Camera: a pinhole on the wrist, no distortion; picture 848 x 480 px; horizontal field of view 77.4 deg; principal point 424.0 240.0 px. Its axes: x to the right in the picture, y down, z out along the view. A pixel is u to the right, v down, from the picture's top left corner.
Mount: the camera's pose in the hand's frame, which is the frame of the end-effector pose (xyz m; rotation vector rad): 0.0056 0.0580 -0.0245 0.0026 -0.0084 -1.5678
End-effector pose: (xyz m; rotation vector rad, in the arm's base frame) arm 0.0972 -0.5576 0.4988 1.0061 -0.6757 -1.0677
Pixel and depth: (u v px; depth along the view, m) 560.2 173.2 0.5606
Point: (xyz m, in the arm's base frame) -0.4150 -0.6840 0.6436
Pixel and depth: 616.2 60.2 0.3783
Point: -0.2781 -0.5696 0.5745
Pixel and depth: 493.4 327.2 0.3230
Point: -0.1293 -0.7078 0.6368
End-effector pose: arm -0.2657 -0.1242 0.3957 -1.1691 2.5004 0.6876
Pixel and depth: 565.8 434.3 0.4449
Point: -0.2972 -0.0365 -0.0521
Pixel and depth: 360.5 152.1 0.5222
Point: -0.2764 0.2640 0.0519
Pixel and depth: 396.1 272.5 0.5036
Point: -0.3234 0.1597 0.0029
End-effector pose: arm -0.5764 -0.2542 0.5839 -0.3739 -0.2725 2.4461
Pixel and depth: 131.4 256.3 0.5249
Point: -0.9533 -0.5651 0.9494
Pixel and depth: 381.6 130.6 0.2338
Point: -0.6560 -0.3632 0.7666
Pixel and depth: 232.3 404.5 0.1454
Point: -0.7170 -0.3216 0.6559
